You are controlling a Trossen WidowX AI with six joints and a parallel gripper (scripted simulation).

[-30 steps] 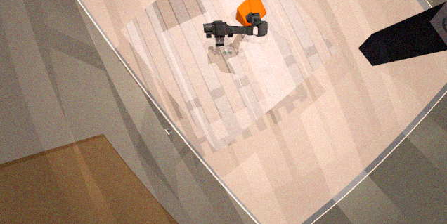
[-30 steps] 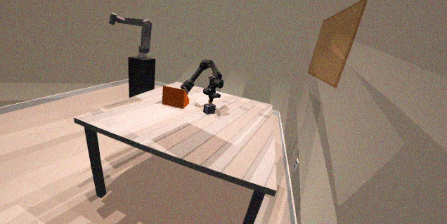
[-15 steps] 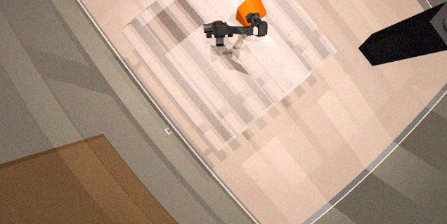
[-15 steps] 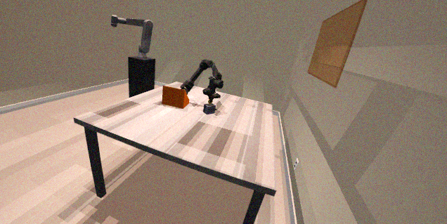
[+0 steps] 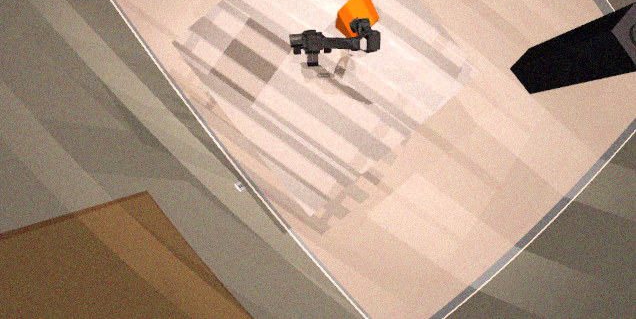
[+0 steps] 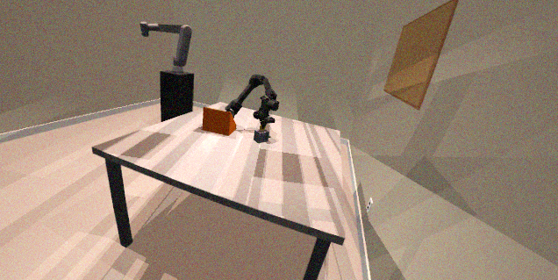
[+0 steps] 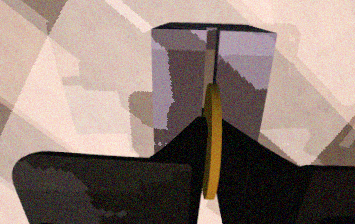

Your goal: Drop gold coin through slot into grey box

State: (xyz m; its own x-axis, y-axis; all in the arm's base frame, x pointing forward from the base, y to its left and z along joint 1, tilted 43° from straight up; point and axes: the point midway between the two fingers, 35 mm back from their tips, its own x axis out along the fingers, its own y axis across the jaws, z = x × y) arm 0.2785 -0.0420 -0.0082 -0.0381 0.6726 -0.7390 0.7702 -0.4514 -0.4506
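The gold coin is 10 mm above my gripper tip.
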